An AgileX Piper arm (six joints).
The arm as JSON. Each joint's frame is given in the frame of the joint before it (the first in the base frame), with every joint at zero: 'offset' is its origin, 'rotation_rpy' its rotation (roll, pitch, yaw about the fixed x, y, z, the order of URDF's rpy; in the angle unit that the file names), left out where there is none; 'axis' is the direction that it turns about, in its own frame. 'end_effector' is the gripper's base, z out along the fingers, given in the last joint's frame.
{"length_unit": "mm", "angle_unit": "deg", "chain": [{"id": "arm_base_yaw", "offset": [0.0, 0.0, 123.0], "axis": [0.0, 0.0, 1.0]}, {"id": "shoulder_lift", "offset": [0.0, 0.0, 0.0], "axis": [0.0, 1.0, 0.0]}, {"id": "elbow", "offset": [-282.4, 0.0, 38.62], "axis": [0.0, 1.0, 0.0]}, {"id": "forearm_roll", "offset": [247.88, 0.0, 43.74], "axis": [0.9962, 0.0, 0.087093]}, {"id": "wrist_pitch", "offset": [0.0, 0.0, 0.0], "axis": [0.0, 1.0, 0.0]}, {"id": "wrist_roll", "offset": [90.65, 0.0, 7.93], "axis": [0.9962, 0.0, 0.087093]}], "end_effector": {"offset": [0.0, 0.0, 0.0], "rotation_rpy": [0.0, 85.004, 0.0]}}
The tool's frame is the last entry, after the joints.
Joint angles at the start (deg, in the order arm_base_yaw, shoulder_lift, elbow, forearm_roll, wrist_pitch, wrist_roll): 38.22 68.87 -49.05 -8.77 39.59 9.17
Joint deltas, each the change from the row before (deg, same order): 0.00 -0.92 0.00 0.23 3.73 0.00; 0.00 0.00 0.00 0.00 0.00 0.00; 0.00 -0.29 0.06 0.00 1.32 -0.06; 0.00 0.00 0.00 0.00 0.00 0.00; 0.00 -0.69 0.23 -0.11 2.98 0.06; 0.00 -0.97 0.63 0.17 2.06 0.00; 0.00 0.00 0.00 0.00 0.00 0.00; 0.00 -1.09 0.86 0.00 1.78 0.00; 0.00 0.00 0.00 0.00 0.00 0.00; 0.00 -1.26 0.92 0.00 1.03 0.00; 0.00 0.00 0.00 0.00 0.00 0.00
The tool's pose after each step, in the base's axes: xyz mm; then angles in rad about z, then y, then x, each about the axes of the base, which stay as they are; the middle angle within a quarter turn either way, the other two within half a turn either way. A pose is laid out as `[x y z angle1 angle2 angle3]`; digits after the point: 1 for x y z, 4 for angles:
[184.8 133.7 284.5 2.4776 0.5118 -2.8436]
[184.8 133.7 284.5 2.4776 0.5118 -2.8436]
[182.8 131.9 284.2 2.4848 0.4991 -2.8598]
[182.8 131.9 284.2 2.4848 0.4991 -2.8598]
[178.1 127.4 283.4 2.5030 0.4703 -2.8975]
[172.8 123.0 282.2 2.5156 0.4480 -2.9201]
[172.8 123.0 282.2 2.5156 0.4480 -2.9201]
[167.3 118.4 280.6 2.5252 0.4290 -2.9415]
[167.3 118.4 280.6 2.5252 0.4290 -2.9415]
[162.0 114.1 279.7 2.5298 0.4207 -2.9512]
[162.0 114.1 279.7 2.5298 0.4207 -2.9512]

